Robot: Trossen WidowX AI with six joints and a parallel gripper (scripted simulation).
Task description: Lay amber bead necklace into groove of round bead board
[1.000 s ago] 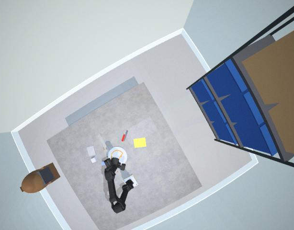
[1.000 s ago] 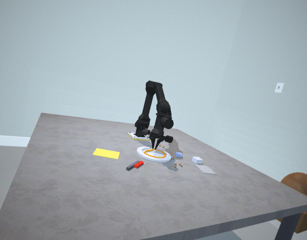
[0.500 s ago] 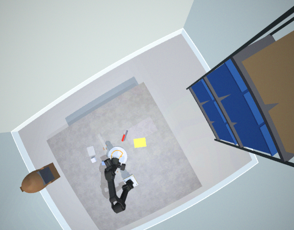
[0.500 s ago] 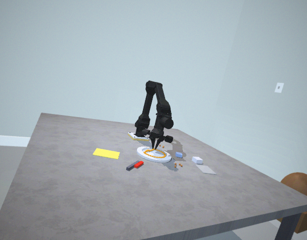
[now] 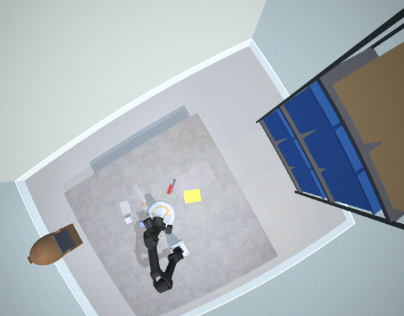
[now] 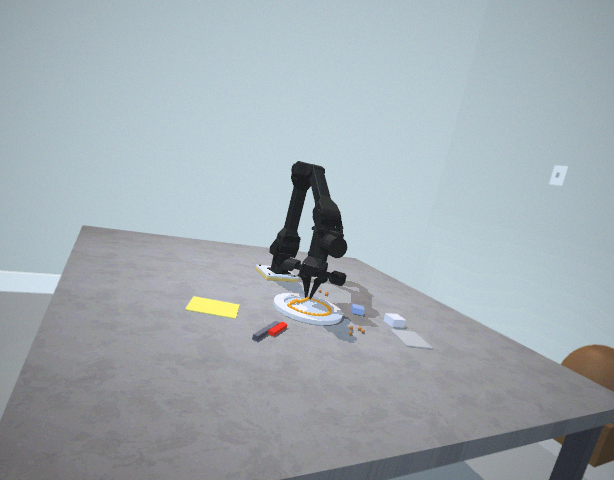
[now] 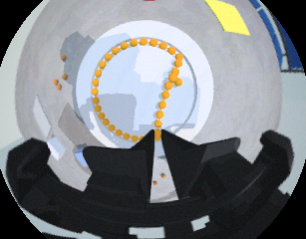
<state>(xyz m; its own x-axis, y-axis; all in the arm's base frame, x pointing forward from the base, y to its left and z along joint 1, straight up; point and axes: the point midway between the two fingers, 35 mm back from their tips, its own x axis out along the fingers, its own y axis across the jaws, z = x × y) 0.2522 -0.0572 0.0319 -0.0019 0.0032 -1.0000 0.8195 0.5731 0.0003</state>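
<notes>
My gripper tip is 40 mm short of the round white bead board, 30 mm to the left of it and 10 mm above it. From my gripper tip the other things lie so: white block (180 mm ahead, 200 mm to the left); then blue block (80 mm ahead, 140 mm to the left, 10 mm below); then grey tool (150 mm ahead, 220 mm to the right, 10 mm below).
</notes>
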